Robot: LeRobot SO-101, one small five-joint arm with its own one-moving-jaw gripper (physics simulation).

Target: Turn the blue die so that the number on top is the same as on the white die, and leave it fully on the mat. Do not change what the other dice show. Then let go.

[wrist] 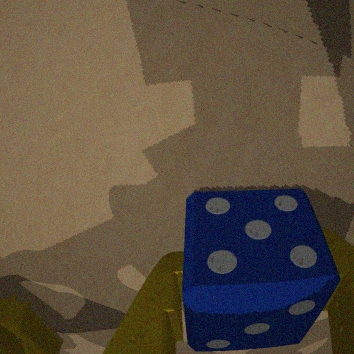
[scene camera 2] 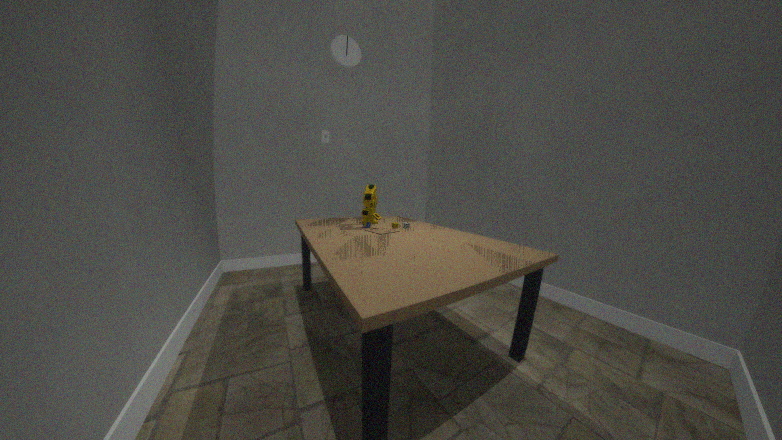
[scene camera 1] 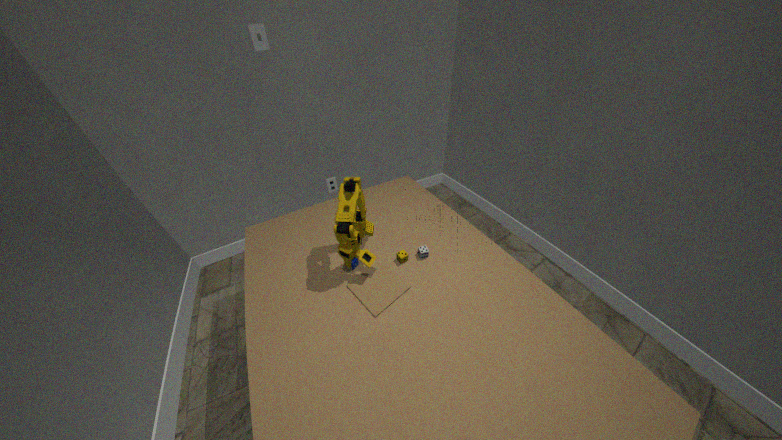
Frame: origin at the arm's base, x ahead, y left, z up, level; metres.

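Where they show: hand at its tool point: (wrist: 186, 269) (scene camera 2: 368, 224) (scene camera 1: 355, 259); arm's base at its link origin: (scene camera 2: 371, 223) (scene camera 1: 362, 234).
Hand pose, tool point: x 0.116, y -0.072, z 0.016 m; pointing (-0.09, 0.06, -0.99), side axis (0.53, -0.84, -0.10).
Note:
Each offset is from my tool point to the top centre of the thing. Level surfaces: height alone.
The blue die {dz +0.015, dx +0.005, dy -0.014 m} (scene camera 1: 354, 263) (scene camera 2: 368, 224) (wrist: 257, 245) is between the jaws of my gripper (scene camera 1: 352, 264) (wrist: 254, 255), which press on its two sides. In the wrist view a five faces the camera and a three shows on the face below it. Whether the die touches the surface is unclear. The white die {dz +0.014, dx +0.086, dy +0.211 m} (scene camera 1: 423, 251) (scene camera 2: 406, 226) is to the right, with several pips on top, too small to count surely. The yellow die {dz +0.014, dx +0.067, dy +0.140 m} (scene camera 1: 402, 256) (scene camera 2: 395, 225) stands between them. The mat {dz -0.012, dx +0.121, dy +0.024 m} (scene camera 1: 376, 300) matches the table's colour; its front corner and two thin edges show, and its back edges cannot be made out.
The yellow arm (scene camera 1: 349, 213) (scene camera 2: 370, 203) stands over the blue die, toward the back of the wooden table {dz -0.016 m} (scene camera 1: 437, 350) (scene camera 2: 426, 273). Its shadow falls to the left of the gripper in scene camera 1. The yellow and white dice are close together on its right.

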